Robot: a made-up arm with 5 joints. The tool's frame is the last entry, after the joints. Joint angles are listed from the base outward.
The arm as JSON. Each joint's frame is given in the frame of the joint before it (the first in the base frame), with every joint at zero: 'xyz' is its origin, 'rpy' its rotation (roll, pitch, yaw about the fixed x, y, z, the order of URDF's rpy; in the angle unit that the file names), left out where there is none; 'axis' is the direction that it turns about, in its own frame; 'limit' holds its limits. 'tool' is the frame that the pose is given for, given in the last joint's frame.
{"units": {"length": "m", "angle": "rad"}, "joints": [
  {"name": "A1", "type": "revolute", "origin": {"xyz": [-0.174, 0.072, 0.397], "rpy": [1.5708, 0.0, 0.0]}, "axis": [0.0, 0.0, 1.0], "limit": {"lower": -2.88, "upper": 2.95}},
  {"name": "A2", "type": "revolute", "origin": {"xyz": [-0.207, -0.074, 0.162], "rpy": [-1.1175, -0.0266, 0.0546]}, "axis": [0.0, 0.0, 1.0], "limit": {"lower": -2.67, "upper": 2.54}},
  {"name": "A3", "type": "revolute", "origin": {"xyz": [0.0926, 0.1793, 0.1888], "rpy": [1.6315, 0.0, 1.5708]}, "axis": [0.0, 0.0, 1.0], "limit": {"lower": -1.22, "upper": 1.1}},
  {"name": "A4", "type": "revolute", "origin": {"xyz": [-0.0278, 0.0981, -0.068], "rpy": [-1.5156, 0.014, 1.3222]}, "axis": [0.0, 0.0, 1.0], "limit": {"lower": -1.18, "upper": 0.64}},
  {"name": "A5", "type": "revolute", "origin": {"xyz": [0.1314, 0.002, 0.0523], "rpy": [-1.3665, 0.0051, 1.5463]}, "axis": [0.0, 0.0, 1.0], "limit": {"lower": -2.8, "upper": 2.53}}
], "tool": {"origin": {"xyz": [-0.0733, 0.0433, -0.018], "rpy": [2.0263, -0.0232, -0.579]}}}
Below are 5 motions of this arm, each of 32 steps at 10 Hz.
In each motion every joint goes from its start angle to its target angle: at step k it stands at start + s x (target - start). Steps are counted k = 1, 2, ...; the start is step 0. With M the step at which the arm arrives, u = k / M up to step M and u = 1 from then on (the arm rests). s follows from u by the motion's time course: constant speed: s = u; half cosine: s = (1 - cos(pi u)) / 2; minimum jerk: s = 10 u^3 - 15 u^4 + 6 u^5.
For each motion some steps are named. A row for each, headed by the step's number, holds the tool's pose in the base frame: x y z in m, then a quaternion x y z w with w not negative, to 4 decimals.
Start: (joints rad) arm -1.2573 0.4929 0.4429 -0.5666 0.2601
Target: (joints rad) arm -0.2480 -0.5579 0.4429 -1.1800 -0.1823
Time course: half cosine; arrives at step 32
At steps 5, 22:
5: 0.0642 -0.1035 0.5958 0.6920 -0.6585 0.2887 0.0642
22: -0.0923 -0.1679 0.5872 0.5771 -0.7547 0.3054 0.0645

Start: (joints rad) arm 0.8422 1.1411 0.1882 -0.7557 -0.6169
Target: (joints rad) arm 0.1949 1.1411 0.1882 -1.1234 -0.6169
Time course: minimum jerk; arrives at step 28
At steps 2, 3, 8, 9, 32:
2: -0.6313 -0.0564 0.3731 -0.4566 -0.1583 -0.5594 0.6734
3: -0.6311 -0.0562 0.3751 -0.4589 -0.1565 -0.5586 0.6730
8: -0.6273 -0.0510 0.4132 -0.5014 -0.1233 -0.5411 0.6638
9: -0.6251 -0.0493 0.4265 -0.5164 -0.1117 -0.5341 0.6600
32: -0.5358 -0.0233 0.6203 -0.7405 0.0585 -0.3638 0.5621

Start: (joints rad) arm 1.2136 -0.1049 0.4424 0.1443 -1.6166
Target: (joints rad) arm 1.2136 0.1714 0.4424 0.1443 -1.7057
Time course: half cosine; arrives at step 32
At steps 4, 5, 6, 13, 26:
4: -0.5736 -0.1682 0.2747 0.0109 -0.2274 -0.4563 0.8602
5: -0.5737 -0.1684 0.2740 0.0090 -0.2304 -0.4547 0.8603
6: -0.5739 -0.1686 0.2731 0.0067 -0.2339 -0.4528 0.8604
13: -0.5753 -0.1713 0.2633 -0.0177 -0.2714 -0.4319 0.8599
26: -0.5766 -0.1793 0.2441 -0.0679 -0.3472 -0.3855 0.8522

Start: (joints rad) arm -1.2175 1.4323 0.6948 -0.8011 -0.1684
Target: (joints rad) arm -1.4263 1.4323 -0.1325 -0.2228 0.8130
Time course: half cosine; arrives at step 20
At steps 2, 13, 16, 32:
2: -0.0191 -0.0538 0.7564 -0.6838 0.5465 0.1464 0.4608
13: 0.1082 -0.0931 0.7842 -0.6249 0.6067 -0.3881 0.3013
16: 0.1385 -0.1106 0.8008 -0.5648 0.6089 -0.4981 0.2491
32: 0.1532 -0.1208 0.8116 -0.5264 0.6090 -0.5509 0.2202

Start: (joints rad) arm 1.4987 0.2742 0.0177 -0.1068 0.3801
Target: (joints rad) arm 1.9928 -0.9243 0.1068 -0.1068 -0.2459
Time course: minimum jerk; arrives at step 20
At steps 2, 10, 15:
2: -0.5731 -0.1149 0.2830 0.4734 0.2173 -0.6850 0.5093
10: -0.5151 -0.1729 0.2748 0.5097 0.3198 -0.6249 0.4974
15: -0.4624 -0.2401 0.2518 0.5343 0.3984 -0.5371 0.5170

